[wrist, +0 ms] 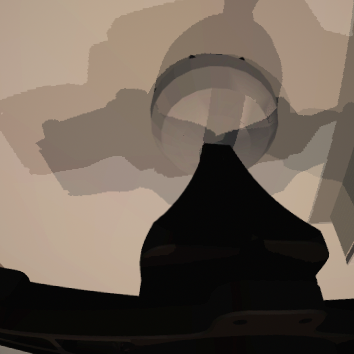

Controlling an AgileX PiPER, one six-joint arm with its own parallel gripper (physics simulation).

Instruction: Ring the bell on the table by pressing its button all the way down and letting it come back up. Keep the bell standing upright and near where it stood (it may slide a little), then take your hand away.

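Observation:
The bell (187, 102) shows in the upper middle of the wrist view as a round, shiny grey dome with a darker rim, and looks upright on the table (65, 235). My gripper (214, 160) is shut, its dark fingers together in one narrow wedge that rises from the bottom of the view. The fingertips overlap the near part of the dome, close to its middle. The bell's button does not show; the fingertips cover the place where it would be. Whether the tips touch it, and how far down it is, cannot be told.
A grey, flat-sided object (345, 210) stands at the right edge, partly out of view. Wide shadows of the arm and the bell fall across the beige table to the left, behind and to the right of the bell.

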